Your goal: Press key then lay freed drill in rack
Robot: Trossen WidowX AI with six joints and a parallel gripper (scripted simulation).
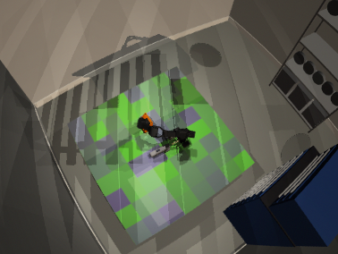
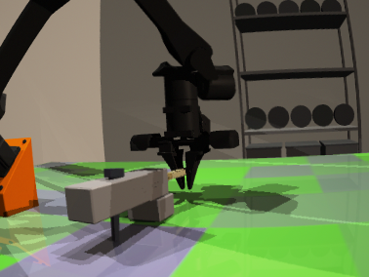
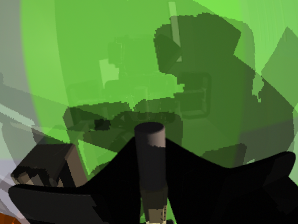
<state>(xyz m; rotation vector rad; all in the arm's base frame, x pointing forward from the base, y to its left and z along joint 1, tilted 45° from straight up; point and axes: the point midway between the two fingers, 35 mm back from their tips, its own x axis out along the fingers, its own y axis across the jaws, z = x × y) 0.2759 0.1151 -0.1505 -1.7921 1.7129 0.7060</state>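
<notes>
The drill is 40 mm to the right of my gripper tip and 40 mm above it. Also, from my gripper tip: rack (80 mm behind, 40 mm to the right, 10 mm above); then block (210 mm to the right, 40 mm above); then key (230 mm to the right, 40 mm above).
</notes>
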